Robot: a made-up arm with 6 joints. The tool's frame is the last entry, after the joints. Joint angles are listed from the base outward.
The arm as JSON. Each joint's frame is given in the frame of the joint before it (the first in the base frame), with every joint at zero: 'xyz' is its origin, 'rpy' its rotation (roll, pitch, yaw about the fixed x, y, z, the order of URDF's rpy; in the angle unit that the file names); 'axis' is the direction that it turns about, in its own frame. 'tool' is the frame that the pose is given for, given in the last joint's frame.
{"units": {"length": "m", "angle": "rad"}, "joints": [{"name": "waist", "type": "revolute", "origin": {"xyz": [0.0, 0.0, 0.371], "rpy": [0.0, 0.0, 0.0]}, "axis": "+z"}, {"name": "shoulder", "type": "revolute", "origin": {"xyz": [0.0, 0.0, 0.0], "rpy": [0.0, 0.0, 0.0]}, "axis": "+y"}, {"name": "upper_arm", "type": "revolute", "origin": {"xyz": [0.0, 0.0, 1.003], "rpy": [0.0, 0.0, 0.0]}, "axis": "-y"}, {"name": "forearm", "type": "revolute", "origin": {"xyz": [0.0, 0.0, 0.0], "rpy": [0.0, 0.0, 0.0]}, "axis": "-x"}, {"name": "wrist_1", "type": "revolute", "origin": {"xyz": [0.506, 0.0, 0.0], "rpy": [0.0, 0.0, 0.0]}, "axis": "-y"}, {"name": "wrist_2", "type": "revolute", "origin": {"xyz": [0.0, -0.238, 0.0], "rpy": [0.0, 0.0, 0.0]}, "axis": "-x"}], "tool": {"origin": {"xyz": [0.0, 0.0, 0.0], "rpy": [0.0, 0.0, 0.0]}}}
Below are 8 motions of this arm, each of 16 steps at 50 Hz.
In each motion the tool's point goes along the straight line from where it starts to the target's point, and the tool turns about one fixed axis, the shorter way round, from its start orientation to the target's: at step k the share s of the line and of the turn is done. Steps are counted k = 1, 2, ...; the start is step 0. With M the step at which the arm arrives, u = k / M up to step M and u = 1 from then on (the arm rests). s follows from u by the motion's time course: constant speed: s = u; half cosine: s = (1 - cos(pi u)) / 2; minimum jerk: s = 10 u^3 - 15 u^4 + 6 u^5.
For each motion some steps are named. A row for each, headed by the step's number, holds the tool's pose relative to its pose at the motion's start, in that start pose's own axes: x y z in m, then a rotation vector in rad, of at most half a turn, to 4 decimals.
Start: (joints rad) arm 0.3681 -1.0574 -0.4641 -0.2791 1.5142 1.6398
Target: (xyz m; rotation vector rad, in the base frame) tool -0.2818 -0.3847 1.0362 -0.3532 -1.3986 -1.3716
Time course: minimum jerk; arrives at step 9
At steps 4, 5, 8, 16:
4: -0.0184 -0.0049 -0.0174 0.0141 0.0076 -0.0067
5: -0.0279 -0.0074 -0.0265 0.0215 0.0115 -0.0102
8: -0.0458 -0.0122 -0.0433 0.0352 0.0188 -0.0168
16: -0.0463 -0.0123 -0.0438 0.0356 0.0191 -0.0170

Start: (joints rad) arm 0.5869 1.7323 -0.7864 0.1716 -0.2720 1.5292
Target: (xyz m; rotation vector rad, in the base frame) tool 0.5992 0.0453 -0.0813 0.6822 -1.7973 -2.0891
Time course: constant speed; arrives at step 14
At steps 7, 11, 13, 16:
7: 0.0318 0.0344 -0.0243 0.0116 -0.0515 0.0934
11: 0.0499 0.0540 -0.0382 0.0182 -0.0810 0.1467
13: 0.0590 0.0638 -0.0452 0.0215 -0.0957 0.1734
16: 0.0635 0.0687 -0.0486 0.0232 -0.1031 0.1867

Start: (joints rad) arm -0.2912 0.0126 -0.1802 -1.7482 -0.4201 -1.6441
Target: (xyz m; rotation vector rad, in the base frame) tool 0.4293 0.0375 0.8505 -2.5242 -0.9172 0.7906
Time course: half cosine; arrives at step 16
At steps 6, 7, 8, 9, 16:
6: 0.0029 -0.0204 0.0704 0.0173 -0.1640 -0.1507
7: 0.0038 -0.0265 0.0918 0.0225 -0.2138 -0.1965
8: 0.0047 -0.0330 0.1140 0.0280 -0.2656 -0.2441
9: 0.0056 -0.0394 0.1363 0.0335 -0.3175 -0.2917
16: 0.0094 -0.0660 0.2280 0.0560 -0.5313 -0.4882

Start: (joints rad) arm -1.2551 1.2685 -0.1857 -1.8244 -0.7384 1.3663
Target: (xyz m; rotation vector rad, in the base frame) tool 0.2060 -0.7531 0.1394 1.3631 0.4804 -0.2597
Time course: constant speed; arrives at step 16
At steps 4, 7, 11, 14, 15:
4: -0.0163 -0.0166 0.0078 -0.0723 0.0293 0.0777
7: -0.0284 -0.0291 0.0136 -0.1266 0.0512 0.1360
11: -0.0447 -0.0457 0.0214 -0.1989 0.0805 0.2137
14: -0.0569 -0.0581 0.0272 -0.2531 0.1025 0.2720
15: -0.0610 -0.0623 0.0292 -0.2712 0.1098 0.2914

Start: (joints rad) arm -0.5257 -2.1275 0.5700 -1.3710 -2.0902 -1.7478
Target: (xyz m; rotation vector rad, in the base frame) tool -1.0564 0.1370 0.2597 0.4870 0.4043 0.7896
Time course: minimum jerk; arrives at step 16
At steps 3, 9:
3: -0.0093 -0.0154 0.0106 -0.0050 0.0147 0.0116
9: -0.1180 -0.1944 0.1343 -0.0625 0.1857 0.1468

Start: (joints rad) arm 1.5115 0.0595 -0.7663 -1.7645 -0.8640 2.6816
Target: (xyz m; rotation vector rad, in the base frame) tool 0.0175 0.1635 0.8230 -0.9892 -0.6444 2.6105
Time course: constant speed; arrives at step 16
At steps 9, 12, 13, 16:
9: -0.0390 0.0209 -0.0217 -0.2167 0.0557 0.1370
12: -0.0521 0.0279 -0.0289 -0.2889 0.0743 0.1827
13: -0.0564 0.0302 -0.0313 -0.3129 0.0804 0.1980
16: -0.0694 0.0372 -0.0386 -0.3852 0.0990 0.2436

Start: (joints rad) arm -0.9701 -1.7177 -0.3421 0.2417 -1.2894 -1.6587
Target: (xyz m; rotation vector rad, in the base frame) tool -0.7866 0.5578 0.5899 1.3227 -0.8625 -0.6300
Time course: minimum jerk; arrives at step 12
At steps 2, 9, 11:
2: 0.0019 -0.0051 0.0034 -0.0013 0.0081 0.0030
9: 0.0488 -0.1287 0.0855 -0.0326 0.2056 0.0761
11: 0.0541 -0.1428 0.0949 -0.0362 0.2282 0.0844

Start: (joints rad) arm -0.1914 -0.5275 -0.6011 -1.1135 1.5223 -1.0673
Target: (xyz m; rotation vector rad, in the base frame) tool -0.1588 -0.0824 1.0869 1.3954 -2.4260 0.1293
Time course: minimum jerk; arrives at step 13
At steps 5, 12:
5: 0.0113 0.0450 -0.0012 0.1021 -0.0682 0.0926
12: 0.0386 0.1538 -0.0041 0.3492 -0.2334 0.3169

